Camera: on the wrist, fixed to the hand. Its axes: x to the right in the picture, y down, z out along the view.
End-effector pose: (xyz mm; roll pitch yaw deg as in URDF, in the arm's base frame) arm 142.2 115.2 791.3 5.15 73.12 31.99
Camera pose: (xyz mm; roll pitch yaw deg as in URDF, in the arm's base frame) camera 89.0 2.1 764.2 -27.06 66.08 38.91
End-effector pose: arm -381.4 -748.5 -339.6 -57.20 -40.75 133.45
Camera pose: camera -282.1 -668.0 -335.3 -102.36 -41.04 143.28
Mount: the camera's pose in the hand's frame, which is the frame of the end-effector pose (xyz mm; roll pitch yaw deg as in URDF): -4.6 -77.2 -101.9 -38.91 -6.60 3.43
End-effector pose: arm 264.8 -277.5 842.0 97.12 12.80 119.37
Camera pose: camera 177.5 -348.0 780.6 57.00 10.14 112.28
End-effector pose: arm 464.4 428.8 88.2 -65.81 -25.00 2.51
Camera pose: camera 453.6 303.6 112.2 -107.93 -24.37 10.66
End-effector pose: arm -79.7 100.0 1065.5 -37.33 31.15 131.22
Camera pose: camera 27.2 164.9 1038.6 -72.30 27.75 138.81
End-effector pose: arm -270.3 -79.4 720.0 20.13 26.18 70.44
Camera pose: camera -254.5 -146.6 612.3 -18.21 18.80 71.42
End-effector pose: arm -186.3 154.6 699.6 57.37 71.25 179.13
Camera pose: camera -71.9 108.7 665.4 10.61 64.55 170.46
